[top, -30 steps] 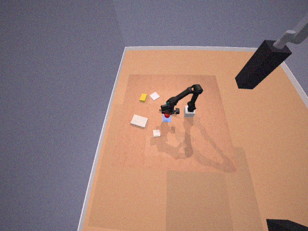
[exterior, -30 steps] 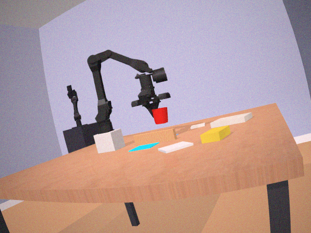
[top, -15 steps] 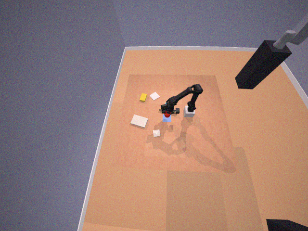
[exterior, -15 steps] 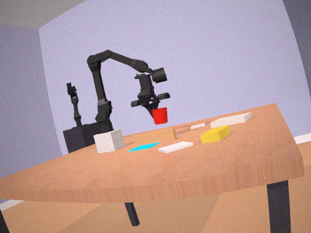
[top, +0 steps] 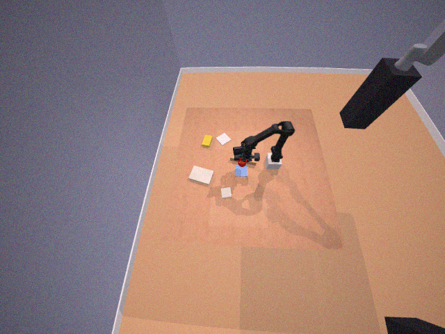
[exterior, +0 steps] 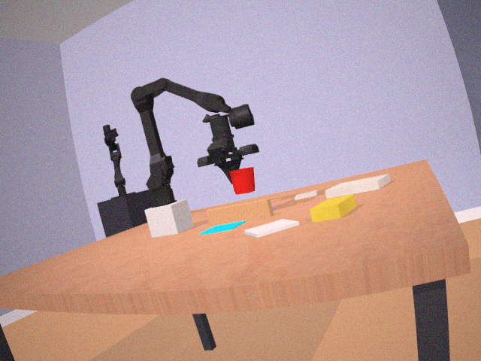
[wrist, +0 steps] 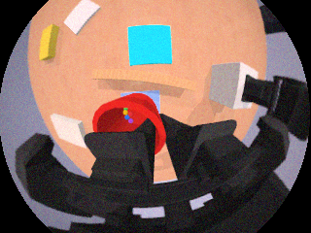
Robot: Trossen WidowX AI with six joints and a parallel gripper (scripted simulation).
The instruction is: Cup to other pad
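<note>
The cyan pad lies 140 mm to the right of my gripper tip and 120 mm below it. Also, from my gripper tip: wooden bar: 90 mm below, 50 mm to the right, 20 mm ahead; then red cup: 30 mm ahead; then light blue pad: 120 mm below, 30 mm to the left, 30 mm ahead.
</note>
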